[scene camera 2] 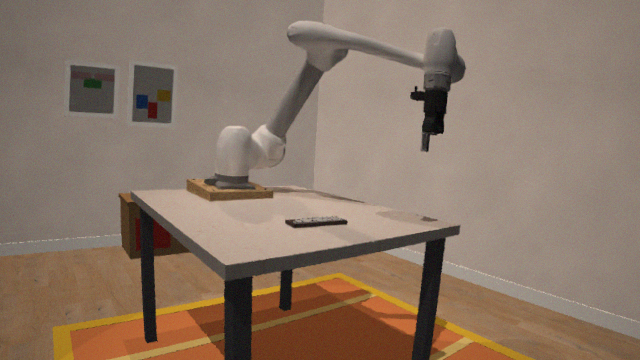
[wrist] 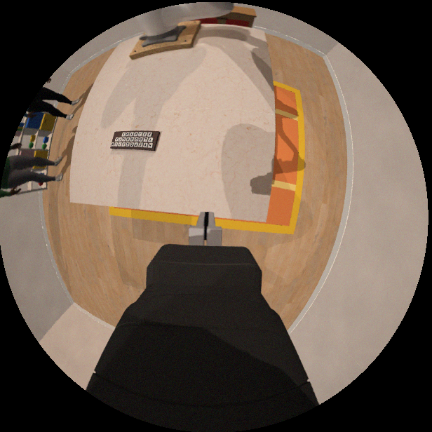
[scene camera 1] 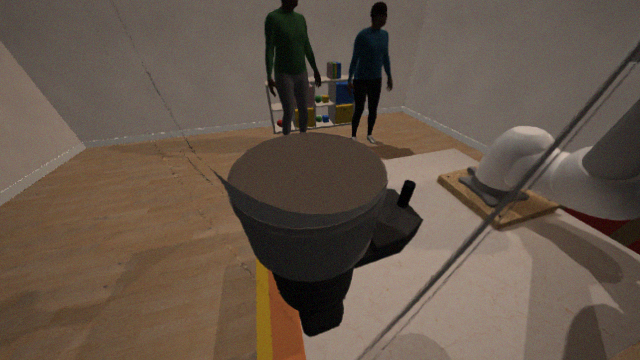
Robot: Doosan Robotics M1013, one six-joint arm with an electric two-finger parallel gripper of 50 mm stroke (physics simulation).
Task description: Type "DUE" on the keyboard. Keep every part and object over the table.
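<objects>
I can see my gripper in scene camera 2 (424, 151), and the gripper is visible to me in the wrist view (206, 220) as well.
</objects>
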